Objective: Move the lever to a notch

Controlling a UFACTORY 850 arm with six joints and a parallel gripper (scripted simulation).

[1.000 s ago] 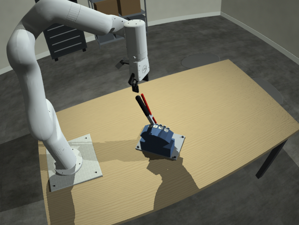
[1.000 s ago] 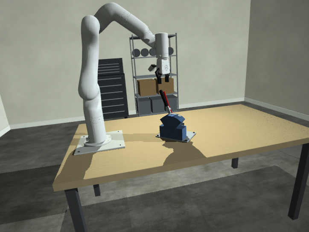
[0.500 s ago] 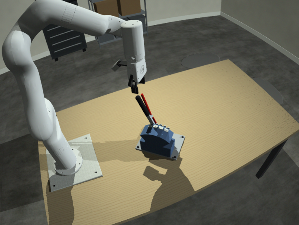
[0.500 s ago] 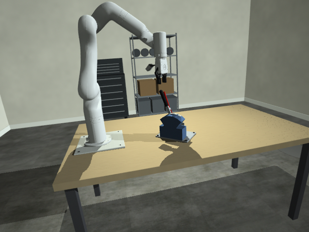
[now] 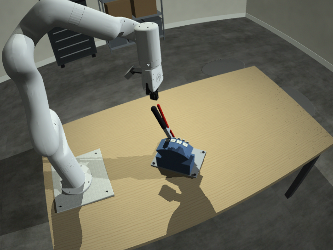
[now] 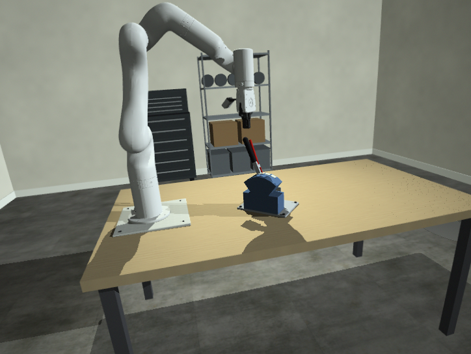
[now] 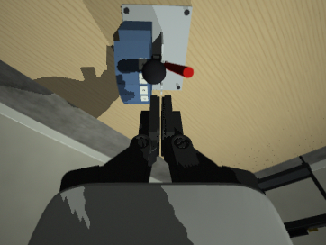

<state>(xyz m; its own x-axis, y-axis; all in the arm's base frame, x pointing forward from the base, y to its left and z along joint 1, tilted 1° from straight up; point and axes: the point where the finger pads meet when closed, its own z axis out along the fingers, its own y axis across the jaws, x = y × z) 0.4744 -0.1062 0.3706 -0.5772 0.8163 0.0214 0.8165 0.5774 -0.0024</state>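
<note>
Right now my hand is 4 cm short of the red bar, 3 cm to the left of it and 20 cm above it.
</note>
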